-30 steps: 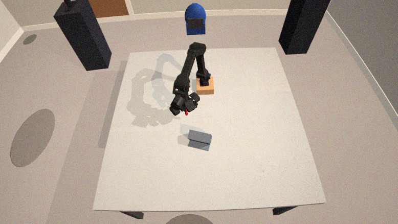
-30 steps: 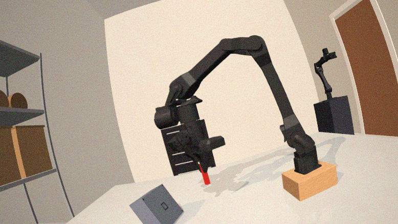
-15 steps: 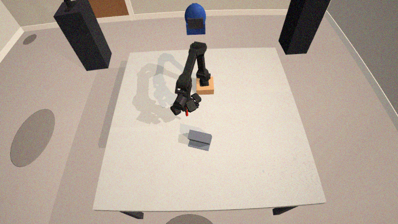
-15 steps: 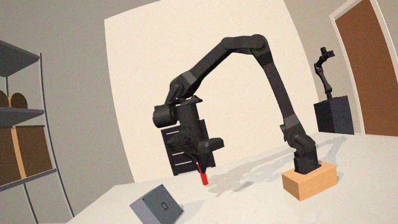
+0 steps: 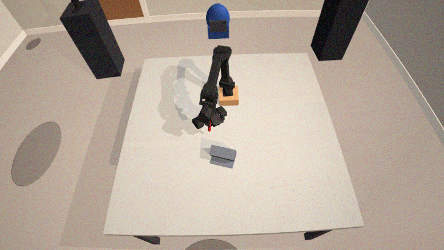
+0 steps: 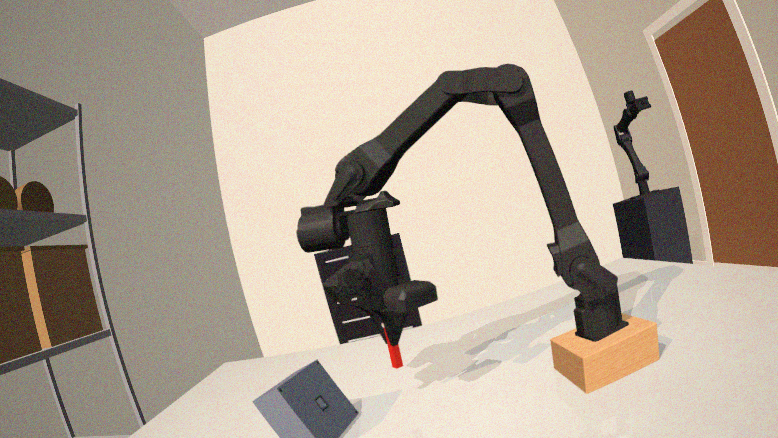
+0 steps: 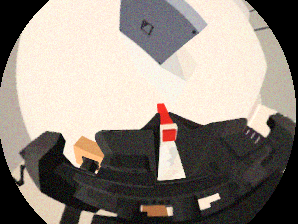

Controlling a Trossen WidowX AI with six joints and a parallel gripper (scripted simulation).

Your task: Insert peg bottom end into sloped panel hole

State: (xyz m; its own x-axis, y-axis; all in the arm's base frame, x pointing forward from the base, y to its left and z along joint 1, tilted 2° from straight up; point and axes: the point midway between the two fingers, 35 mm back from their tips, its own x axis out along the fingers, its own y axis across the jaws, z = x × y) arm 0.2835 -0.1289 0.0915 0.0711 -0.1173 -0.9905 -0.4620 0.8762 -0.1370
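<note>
Now: the grey sloped panel 15 cm ahead of my gripper tip, 6 cm to the left of it and 6 cm below it. From my gripper tip the other things lie so: red peg 2 cm above.
</note>
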